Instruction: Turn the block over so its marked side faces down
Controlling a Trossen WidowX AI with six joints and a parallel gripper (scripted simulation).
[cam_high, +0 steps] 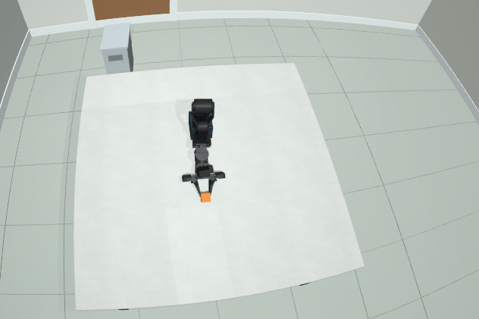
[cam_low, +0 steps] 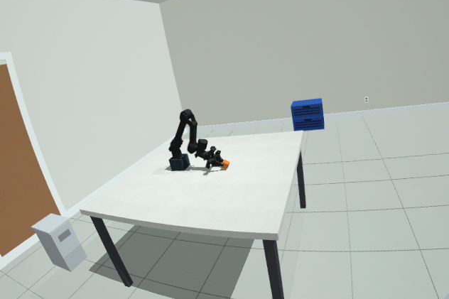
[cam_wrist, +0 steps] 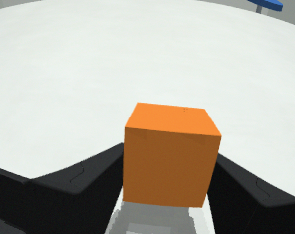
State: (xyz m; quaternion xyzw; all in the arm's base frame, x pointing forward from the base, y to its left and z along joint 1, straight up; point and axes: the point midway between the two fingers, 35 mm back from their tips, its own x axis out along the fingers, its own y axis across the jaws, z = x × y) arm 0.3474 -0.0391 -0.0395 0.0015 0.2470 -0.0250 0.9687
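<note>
Now: the orange block 10 mm below my gripper tip.
</note>
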